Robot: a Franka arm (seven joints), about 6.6 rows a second.
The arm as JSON. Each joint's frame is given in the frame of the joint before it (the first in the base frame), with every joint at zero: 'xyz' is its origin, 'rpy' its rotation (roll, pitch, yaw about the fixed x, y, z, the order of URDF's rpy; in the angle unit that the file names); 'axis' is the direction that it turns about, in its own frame. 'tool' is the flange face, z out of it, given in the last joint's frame.
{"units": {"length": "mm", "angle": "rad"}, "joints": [
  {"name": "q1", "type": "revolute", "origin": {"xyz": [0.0, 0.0, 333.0], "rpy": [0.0, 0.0, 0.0]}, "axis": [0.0, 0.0, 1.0]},
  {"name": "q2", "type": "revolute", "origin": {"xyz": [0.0, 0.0, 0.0], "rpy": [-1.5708, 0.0, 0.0]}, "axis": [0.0, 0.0, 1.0]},
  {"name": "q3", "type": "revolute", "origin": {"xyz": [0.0, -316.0, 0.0], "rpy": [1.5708, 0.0, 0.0]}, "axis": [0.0, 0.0, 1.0]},
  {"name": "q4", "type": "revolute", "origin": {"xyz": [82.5, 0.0, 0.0], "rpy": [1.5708, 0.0, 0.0]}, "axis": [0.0, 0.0, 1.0]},
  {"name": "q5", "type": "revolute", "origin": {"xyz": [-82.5, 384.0, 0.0], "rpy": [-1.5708, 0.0, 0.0]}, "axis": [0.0, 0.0, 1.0]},
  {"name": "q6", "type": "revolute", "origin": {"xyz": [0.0, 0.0, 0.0], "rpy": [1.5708, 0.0, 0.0]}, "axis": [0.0, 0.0, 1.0]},
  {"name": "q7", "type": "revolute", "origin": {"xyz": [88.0, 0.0, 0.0], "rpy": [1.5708, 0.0, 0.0]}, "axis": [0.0, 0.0, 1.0]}
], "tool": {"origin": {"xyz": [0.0, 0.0, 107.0], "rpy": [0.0, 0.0, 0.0]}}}
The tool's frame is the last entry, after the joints.
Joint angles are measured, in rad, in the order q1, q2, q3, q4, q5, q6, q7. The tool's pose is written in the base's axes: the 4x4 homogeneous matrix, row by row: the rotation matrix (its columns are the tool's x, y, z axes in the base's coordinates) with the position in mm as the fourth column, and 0 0 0 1 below. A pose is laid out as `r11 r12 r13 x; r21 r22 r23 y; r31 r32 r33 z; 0 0 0 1`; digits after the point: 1 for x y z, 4 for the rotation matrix.
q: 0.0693, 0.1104, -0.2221, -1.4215, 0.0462, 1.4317, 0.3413
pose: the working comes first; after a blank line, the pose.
Where each joint sits with the arm in this pose, in the base's axes (m; each line is computed from the numbers above, not from the rounded line before):
q1: 0.0000 0.0000 0.3330
q2: 0.0000 0.0000 0.3330
q3: 0.0347 0.0024 0.6471
q4: 0.1158 -0.0102 0.6382
q5: 0.4920 -0.0652 0.7366
q6: 0.4920 -0.0652 0.7366
q7: 0.5787 -0.0781 0.7280
the tool: 0.5687 -0.0742 0.6215

0.8778 -0.4699 -0.0930 568.7; -0.4687 -0.8826 0.0361 -74.2; -0.0990 0.0119 -0.9950 621.5; 0 0 0 1
